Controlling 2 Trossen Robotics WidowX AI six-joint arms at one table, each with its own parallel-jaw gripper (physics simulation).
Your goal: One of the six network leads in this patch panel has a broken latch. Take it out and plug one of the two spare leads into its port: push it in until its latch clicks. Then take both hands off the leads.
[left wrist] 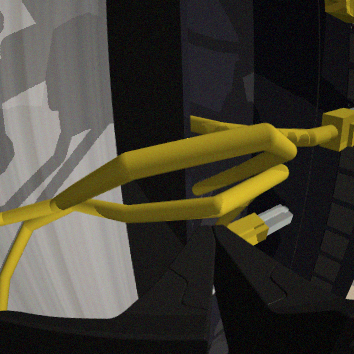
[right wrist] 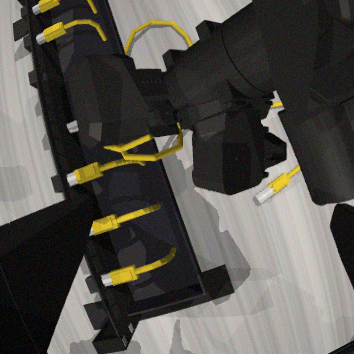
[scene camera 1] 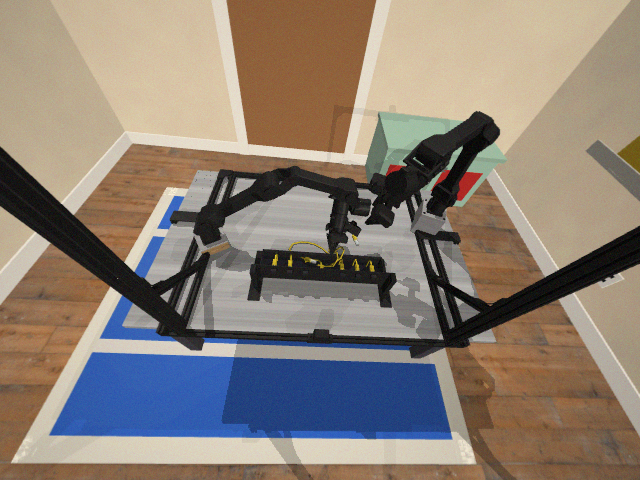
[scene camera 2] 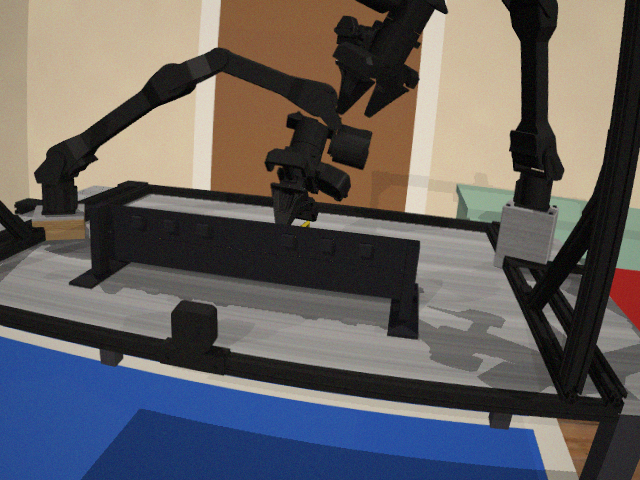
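Observation:
The black patch panel stands across the middle of the table. Yellow leads sit in its ports. My left gripper is shut just behind the panel, among looped yellow cables. One yellow plug lies just beyond its fingertips, its grey tip bare and short of the panel face. I cannot see the fingers pinching it. A spare lead lies on the table behind the left wrist. My right gripper is open and empty, high above the panel's right half.
A black frame rims the grey table. A grey arm base block stands at the right edge. A teal cabinet stands behind. A small black block sits on the front rail.

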